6 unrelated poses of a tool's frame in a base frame.
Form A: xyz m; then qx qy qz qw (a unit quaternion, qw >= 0).
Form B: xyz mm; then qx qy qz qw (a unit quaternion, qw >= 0). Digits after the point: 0 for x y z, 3 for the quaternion.
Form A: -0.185 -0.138 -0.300 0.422 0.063 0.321 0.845
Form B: -185 -138 -300 0.422 0.063 0.321 0.845
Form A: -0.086 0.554 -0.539 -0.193 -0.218 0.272 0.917
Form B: -86 554 -539 -0.193 -0.218 0.272 0.917
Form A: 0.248 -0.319 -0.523 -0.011 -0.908 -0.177 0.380
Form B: 248 -319 -523 -0.011 -0.908 -0.177 0.380
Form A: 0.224 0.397 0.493 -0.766 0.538 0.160 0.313
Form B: 224 397 493 -0.766 0.538 0.160 0.313
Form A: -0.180 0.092 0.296 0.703 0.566 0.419 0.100
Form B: -180 92 296 0.703 0.566 0.419 0.100
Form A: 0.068 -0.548 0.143 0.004 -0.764 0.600 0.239
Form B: 68 -548 143 0.004 -0.764 0.600 0.239
